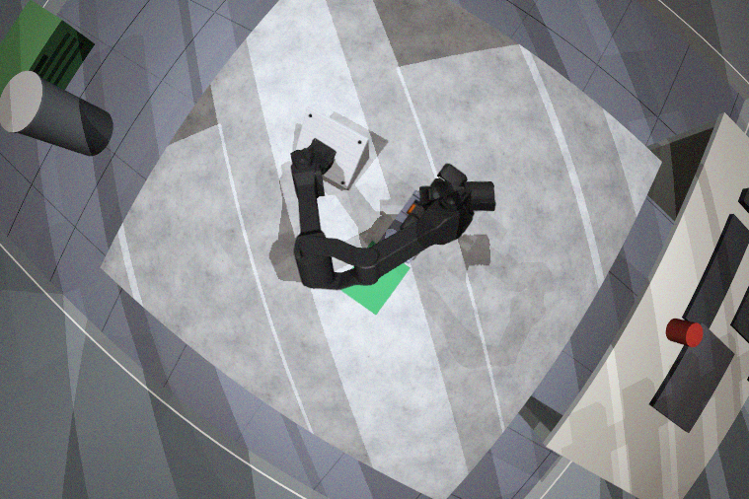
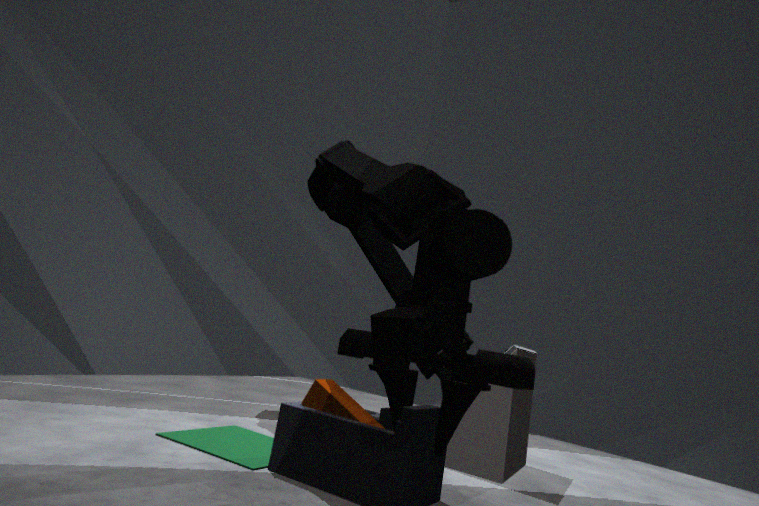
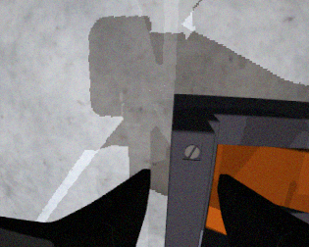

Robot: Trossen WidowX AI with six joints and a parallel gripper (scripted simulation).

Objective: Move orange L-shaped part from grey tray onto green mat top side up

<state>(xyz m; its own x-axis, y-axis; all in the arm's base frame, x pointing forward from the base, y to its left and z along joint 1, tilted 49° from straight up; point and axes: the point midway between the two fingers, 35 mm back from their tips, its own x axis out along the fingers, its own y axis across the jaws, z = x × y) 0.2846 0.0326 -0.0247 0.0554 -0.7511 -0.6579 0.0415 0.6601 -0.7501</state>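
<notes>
Right now my gripper tip is 1 cm past the orange L-shaped part and 6 cm to the left of it. Round my gripper tip: green mat 1 cm behind, 22 cm to the right, 6 cm below.
</notes>
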